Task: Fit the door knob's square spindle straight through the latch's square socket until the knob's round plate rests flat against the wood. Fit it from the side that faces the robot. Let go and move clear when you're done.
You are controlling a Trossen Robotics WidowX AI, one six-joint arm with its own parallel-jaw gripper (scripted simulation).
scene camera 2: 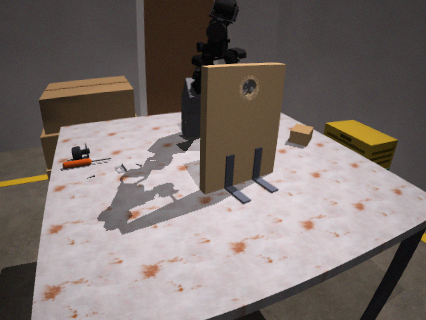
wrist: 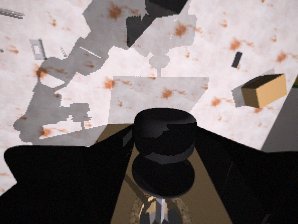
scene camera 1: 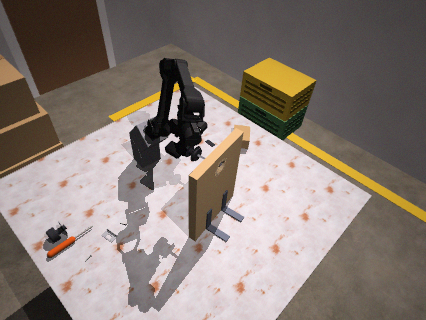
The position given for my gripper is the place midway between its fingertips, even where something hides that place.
In view: my gripper (scene camera 2: 220, 80), a small wooden block (wrist: 269, 88) and a wooden door panel (scene camera 2: 231, 122).
My gripper shows as well in the wrist view (wrist: 163, 128). The wooden door panel is seen too in scene camera 1 (scene camera 1: 208, 182).
